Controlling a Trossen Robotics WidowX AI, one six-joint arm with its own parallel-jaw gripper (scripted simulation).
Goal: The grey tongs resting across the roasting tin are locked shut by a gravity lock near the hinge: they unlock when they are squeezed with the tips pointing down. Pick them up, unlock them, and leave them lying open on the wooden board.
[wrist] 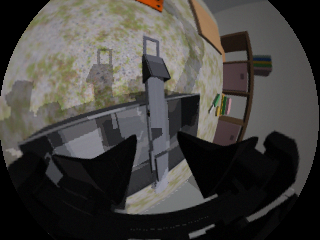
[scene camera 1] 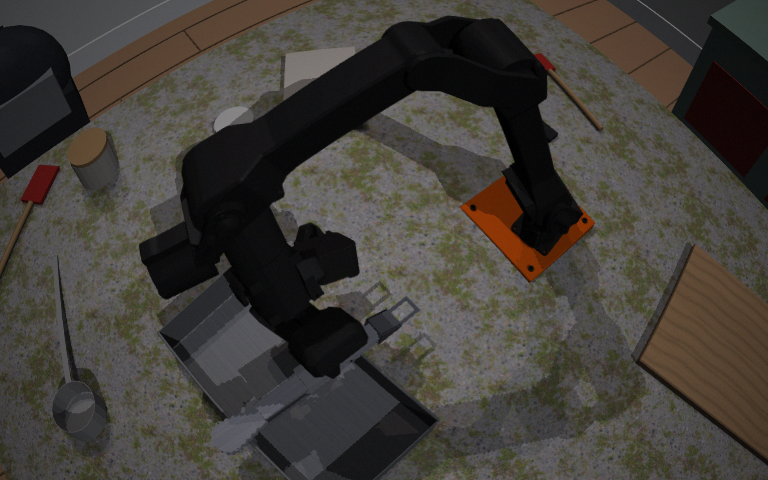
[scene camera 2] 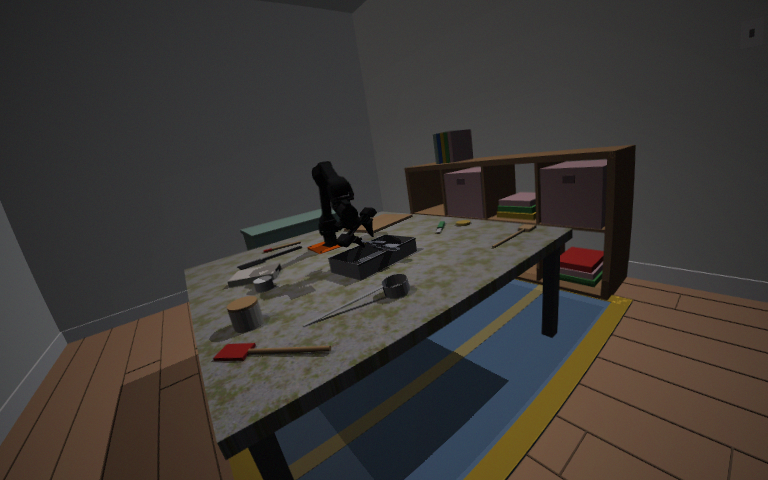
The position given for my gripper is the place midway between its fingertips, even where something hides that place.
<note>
In view: my gripper [scene camera 1: 322, 363], a lidded canister [scene camera 2: 245, 313], a red spatula [scene camera 2: 238, 352], a pale block [scene camera 1: 301, 68], a wooden board [scene camera 1: 701, 348] and a roasting tin [scene camera 2: 358, 263].
My gripper also shows in the wrist view [wrist: 157, 136] and in scene camera 2 [scene camera 2: 368, 241]. The wrist view does not show the lidded canister: it is out of frame. The wrist view misses the pale block: it is out of frame.
</note>
